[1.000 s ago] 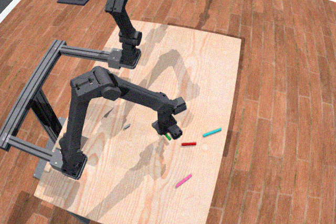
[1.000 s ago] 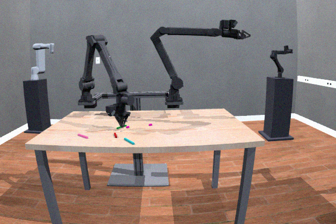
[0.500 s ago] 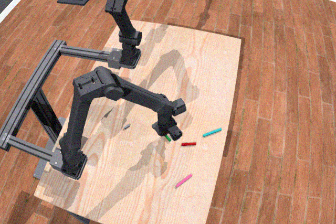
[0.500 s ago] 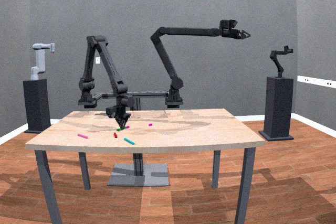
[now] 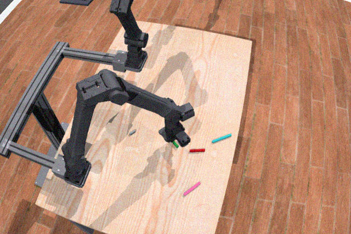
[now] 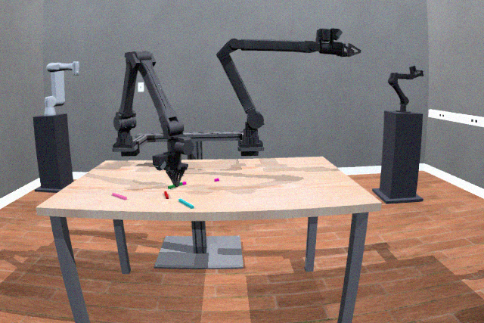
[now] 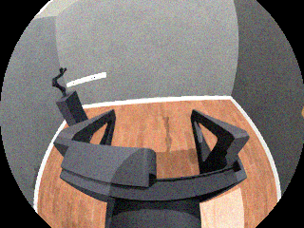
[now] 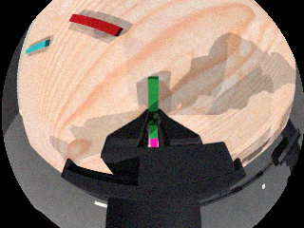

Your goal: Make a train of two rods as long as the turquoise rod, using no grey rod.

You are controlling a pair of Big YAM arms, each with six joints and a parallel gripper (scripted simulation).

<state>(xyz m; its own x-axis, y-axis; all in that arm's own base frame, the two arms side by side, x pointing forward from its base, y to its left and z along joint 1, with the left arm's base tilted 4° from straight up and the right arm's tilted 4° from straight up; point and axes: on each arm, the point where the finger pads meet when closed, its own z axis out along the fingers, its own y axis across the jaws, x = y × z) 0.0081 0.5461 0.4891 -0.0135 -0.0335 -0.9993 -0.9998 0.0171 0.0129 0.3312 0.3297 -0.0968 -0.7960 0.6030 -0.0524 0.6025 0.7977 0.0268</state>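
The green rod lies right at my right hand. From my right hand the other things lie so: red rod: 130 mm ahead, 10 mm to the right, 10 mm below; then turquoise rod: 220 mm ahead, 80 mm to the left, 10 mm below; then grey rod: 190 mm behind, 20 mm to the right, 10 mm below.
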